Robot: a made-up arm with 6 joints. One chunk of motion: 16 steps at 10 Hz.
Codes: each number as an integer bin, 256 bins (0 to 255) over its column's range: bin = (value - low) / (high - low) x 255, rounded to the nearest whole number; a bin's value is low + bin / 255 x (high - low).
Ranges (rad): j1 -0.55..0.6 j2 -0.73..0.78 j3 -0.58..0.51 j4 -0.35..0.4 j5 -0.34..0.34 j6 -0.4..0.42
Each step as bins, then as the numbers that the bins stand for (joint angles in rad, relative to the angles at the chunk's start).
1 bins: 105 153 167 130 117 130
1 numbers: -0.0765 0.1760 0.1338 0.0324 -0.0280 0.0180
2 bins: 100 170 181 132 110 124
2 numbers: -0.0990 0.2767 0.1937 0.0382 -0.0467 -0.0013
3 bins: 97 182 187 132 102 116
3 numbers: -0.1125 0.3477 0.2193 0.0382 -0.0680 -0.0270
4 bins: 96 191 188 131 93 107
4 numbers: -0.1171 0.4010 0.2236 0.0353 -0.0920 -0.0559
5 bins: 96 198 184 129 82 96
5 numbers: -0.1171 0.4425 0.2065 0.0294 -0.1213 -0.0913
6 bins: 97 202 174 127 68 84
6 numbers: -0.1125 0.4662 0.1638 0.0235 -0.1587 -0.1299
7 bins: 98 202 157 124 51 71
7 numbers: -0.1080 0.4662 0.0911 0.0147 -0.2040 -0.1717
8 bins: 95 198 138 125 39 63
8 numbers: -0.1216 0.4425 0.0099 0.0176 -0.2360 -0.1974
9 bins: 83 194 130 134 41 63
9 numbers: -0.1757 0.4188 -0.0243 0.0441 -0.2307 -0.1974
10 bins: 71 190 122 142 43 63
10 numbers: -0.2298 0.3951 -0.0585 0.0676 -0.2253 -0.1974
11 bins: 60 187 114 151 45 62
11 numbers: -0.2794 0.3773 -0.0927 0.0941 -0.2200 -0.2006
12 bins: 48 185 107 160 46 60
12 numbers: -0.3335 0.3655 -0.1226 0.1206 -0.2173 -0.2071
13 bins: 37 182 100 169 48 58
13 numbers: -0.3831 0.3477 -0.1525 0.1471 -0.2120 -0.2135
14 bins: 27 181 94 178 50 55
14 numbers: -0.4282 0.3418 -0.1782 0.1735 -0.2067 -0.2231
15 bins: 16 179 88 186 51 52
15 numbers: -0.4778 0.3300 -0.2038 0.1971 -0.2040 -0.2328
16 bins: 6 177 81 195 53 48
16 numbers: -0.5229 0.3181 -0.2338 0.2235 -0.1987 -0.2456
